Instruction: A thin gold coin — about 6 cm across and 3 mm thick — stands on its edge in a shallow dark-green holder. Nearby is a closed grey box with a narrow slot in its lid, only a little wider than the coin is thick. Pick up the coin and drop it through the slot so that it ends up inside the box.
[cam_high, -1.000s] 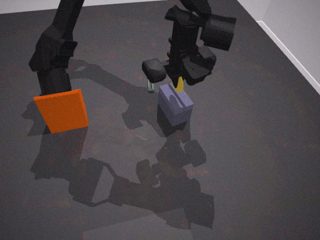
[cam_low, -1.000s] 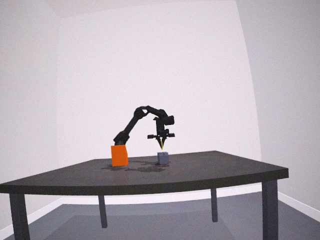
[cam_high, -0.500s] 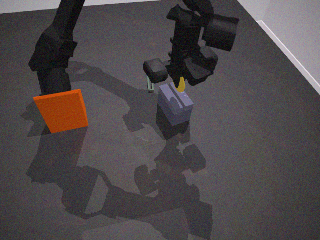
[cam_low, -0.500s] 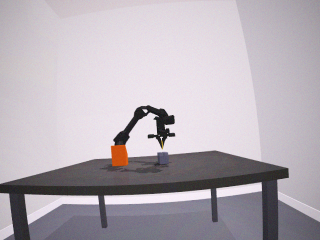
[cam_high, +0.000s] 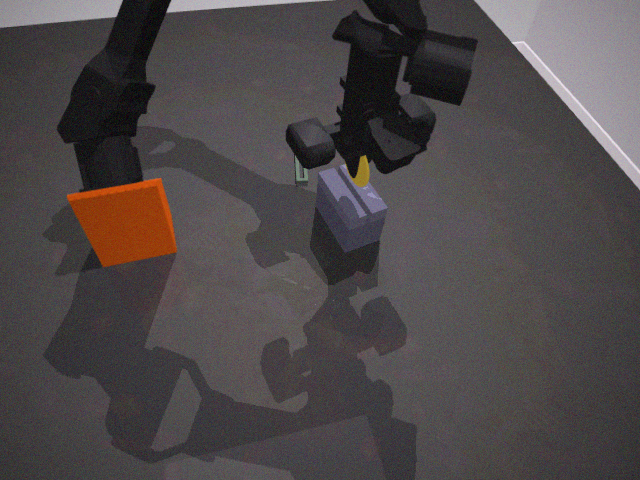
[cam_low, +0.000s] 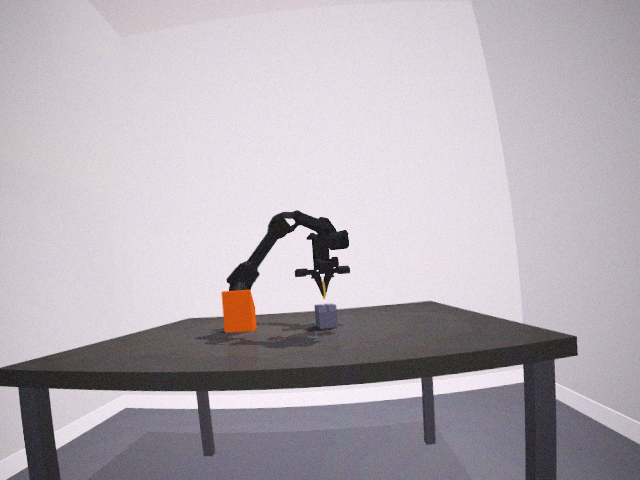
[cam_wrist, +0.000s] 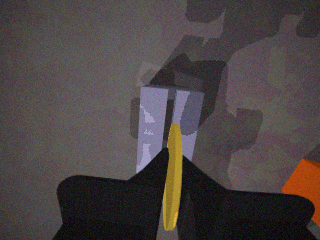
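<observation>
The gold coin lies 20 mm above my gripper tip.
</observation>
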